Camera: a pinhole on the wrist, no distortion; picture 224 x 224 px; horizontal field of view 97.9 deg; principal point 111.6 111.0 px. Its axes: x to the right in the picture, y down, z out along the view. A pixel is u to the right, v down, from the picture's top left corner.
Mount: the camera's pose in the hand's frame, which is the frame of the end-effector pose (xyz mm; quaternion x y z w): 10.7 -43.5 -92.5 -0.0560 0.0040 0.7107 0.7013
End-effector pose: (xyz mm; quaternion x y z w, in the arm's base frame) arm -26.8 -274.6 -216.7 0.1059 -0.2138 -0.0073 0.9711
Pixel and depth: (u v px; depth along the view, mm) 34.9 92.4 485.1
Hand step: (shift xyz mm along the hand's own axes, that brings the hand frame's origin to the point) 70.9 -381.2 428.8
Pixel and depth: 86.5 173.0 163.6
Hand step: -104.7 -73.4 66.1
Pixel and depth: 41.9 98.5 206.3
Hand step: 23.3 -172.6 127.0
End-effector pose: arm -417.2 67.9 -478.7 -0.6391 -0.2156 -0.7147 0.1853
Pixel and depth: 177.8 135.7 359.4
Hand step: -109.1 228.3 237.2
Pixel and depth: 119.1 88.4 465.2
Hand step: 83.4 33.1 374.6
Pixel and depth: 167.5 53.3 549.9
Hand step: 291.2 322.2 450.8
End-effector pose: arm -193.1 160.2 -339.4 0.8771 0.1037 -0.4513 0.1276
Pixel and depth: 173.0 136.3 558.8
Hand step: -178.8 351.7 422.2
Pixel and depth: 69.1 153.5 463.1
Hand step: -222.7 -208.9 370.2
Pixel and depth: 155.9 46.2 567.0
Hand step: 341.8 267.0 476.4
